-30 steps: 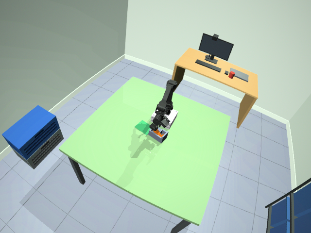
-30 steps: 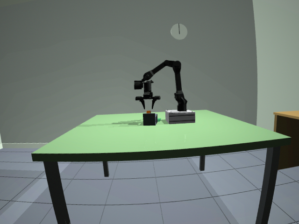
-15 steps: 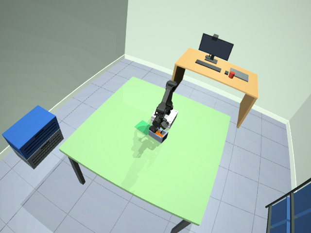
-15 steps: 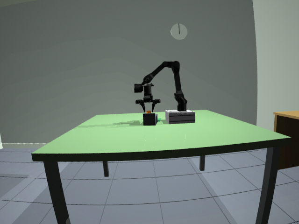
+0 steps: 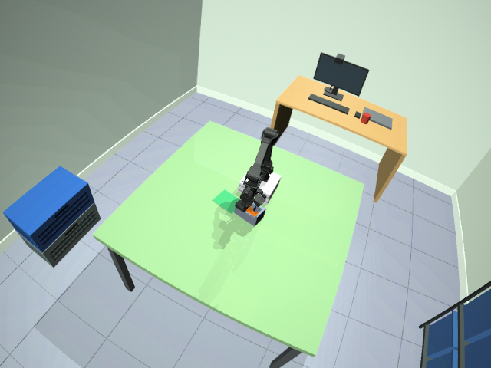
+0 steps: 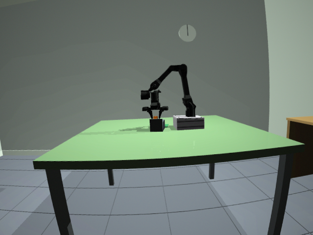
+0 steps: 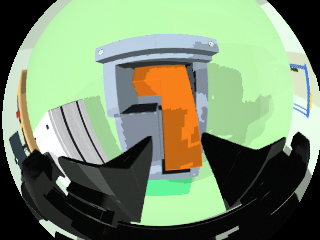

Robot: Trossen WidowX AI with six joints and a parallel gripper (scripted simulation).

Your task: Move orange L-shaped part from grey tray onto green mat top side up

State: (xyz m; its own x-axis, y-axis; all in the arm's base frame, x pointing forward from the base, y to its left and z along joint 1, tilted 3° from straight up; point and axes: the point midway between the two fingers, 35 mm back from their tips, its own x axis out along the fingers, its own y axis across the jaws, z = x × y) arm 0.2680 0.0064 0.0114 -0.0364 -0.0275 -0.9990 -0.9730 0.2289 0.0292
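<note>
Right now the green mat is 5 cm behind my gripper tip, 14 cm to the right of it and 8 cm below it. Round my gripper tip: orange L-shaped part (1 cm behind, 4 cm to the left, 3 cm below).
</note>
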